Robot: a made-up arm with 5 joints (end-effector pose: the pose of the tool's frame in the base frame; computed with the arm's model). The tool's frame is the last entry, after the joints. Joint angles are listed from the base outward.
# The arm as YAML. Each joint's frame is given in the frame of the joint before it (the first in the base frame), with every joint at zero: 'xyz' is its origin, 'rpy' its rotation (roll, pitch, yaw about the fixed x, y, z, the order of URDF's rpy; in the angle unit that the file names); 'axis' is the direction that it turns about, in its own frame. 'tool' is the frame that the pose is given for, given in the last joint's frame.
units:
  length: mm
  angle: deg
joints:
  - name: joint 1
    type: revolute
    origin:
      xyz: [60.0, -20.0, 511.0]
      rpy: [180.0, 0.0, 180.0]
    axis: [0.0, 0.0, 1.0]
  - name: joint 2
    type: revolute
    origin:
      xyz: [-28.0, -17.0, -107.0]
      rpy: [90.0, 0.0, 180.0]
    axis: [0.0, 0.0, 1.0]
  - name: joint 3
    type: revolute
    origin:
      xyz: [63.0, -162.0, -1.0]
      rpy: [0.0, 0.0, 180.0]
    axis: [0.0, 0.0, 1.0]
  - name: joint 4
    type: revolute
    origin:
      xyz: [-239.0, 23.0, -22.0]
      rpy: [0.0, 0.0, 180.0]
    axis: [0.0, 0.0, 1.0]
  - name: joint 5
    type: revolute
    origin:
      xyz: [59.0, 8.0, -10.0]
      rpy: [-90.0, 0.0, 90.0]
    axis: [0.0, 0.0, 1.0]
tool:
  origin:
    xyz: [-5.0, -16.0, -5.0]
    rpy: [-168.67, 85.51, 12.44]
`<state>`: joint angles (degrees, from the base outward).
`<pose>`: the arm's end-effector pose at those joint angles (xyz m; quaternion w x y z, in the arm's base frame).
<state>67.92 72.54 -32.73 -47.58 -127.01</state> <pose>0.1751 -0.4729 0.4816 0.4282 0.7311 -0.5002 -0.1788</pose>
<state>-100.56 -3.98 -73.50 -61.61 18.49</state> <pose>0.0806 0.0510 1.0705 0.3681 0.6703 -0.6169 0.1860</pose>
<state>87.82 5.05 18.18 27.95 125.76</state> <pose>0.0183 -0.3771 0.6358 0.5312 -0.4522 0.7161 -0.0229</pose>
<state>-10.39 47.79 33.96 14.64 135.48</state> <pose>0.2845 -0.0377 0.3859 0.1798 -0.6703 0.2204 0.6854</pose>
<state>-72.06 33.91 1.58 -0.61 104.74</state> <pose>0.2353 0.3615 0.5404 0.3399 -0.7394 -0.2945 0.5011</pose>
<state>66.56 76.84 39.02 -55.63 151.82</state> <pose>0.0555 -0.1647 0.3030 0.4174 -0.6538 0.5711 0.2686</pose>
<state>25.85 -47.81 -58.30 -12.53 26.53</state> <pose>-0.0981 0.0194 1.0580 0.4645 -0.2874 -0.7717 -0.3259</pose>
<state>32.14 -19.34 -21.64 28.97 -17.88</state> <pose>0.2620 -0.1898 0.9808 0.9523 0.1216 -0.1022 -0.2605</pose>
